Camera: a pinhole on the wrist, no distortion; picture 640 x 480 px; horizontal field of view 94.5 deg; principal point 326.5 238.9 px. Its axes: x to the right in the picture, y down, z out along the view. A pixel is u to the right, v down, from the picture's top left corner.
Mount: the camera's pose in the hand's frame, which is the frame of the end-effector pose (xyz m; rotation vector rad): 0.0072 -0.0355 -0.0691 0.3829 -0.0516 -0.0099
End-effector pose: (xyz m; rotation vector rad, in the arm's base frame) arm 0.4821 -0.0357 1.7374 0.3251 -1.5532 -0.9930
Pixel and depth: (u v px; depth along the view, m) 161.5 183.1 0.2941
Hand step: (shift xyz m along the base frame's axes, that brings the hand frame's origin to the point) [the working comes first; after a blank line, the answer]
In the camera's frame: -0.1640 -0.0555 0.2941

-0.1768 0.0746 -0.2464
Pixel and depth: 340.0 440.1 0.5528
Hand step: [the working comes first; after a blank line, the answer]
In the camera's frame: 0.0252 0.3760 0.5528

-0.5000 0.2977 0.1207
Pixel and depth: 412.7 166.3 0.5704
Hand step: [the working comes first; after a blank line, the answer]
In the camera's frame: 0.1662 -0.1400 0.5704

-0.5373 -0.1588 -0.1561
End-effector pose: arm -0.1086 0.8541 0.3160 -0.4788 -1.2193 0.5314
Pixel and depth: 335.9 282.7 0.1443
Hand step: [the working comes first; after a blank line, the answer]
In the camera's frame: 0.0046 0.0214 0.1443

-0.0600 -0.0475 0.0656
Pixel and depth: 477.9 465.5 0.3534
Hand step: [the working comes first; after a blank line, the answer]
In the camera's frame: 0.1809 0.2707 0.3534

-0.3203 0.1900 0.1788
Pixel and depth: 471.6 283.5 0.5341
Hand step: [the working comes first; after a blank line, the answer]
In the camera's frame: 0.2620 0.0805 0.5341

-0.3677 0.0479 0.4090
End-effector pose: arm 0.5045 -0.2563 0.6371 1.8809 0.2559 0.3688
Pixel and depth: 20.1 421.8 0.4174
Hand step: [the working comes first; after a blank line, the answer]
In the camera's frame: -0.4324 0.2581 0.4174

-0.2666 -0.5201 -0.1238
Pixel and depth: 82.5 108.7 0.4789
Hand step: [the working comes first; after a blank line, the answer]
In the camera's frame: -0.3950 -0.2108 0.4789

-0.2769 -0.2543 -0.5165
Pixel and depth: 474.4 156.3 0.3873
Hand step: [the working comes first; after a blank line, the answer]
In the camera's frame: 0.1936 -0.1081 0.3873

0.2653 -0.0686 -0.3241
